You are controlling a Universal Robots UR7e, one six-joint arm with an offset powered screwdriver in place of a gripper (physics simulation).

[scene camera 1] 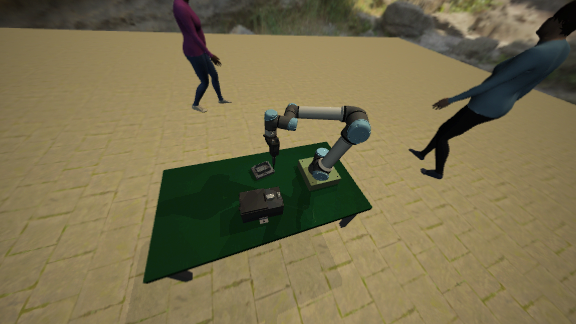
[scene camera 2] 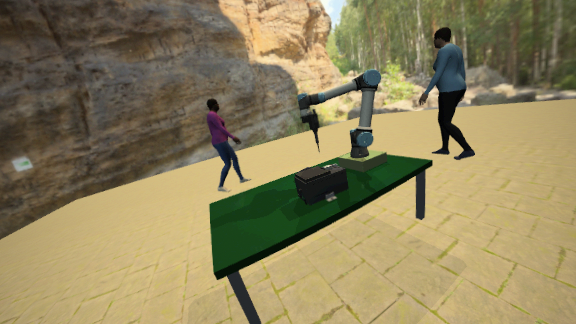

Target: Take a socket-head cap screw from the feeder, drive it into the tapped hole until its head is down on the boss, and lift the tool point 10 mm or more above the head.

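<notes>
My screwdriver (scene camera 1: 274, 166) (scene camera 2: 318, 150) points down with its tip near the right edge of the small grey housing (scene camera 1: 263, 170) in the scene camera 1 view. In the scene camera 2 view the tip stands above the table's back edge, and the housing does not show there. Whether a screw is on the bit is too small to tell. The screw feeder, a dark box (scene camera 1: 261, 205) (scene camera 2: 322, 185), stands in front of the housing, apart from the tool. The tapped hole, the boss and any screw head cannot be made out.
The green table (scene camera 1: 175, 240) (scene camera 2: 250, 232) carries the feeder, the housing and the arm's pale base block (scene camera 1: 325, 183) (scene camera 2: 367, 162). A person in purple (scene camera 1: 192, 30) (scene camera 2: 218, 127) stands behind the table. A person in blue (scene camera 1: 520, 75) (scene camera 2: 451, 70) stands beyond the arm's side.
</notes>
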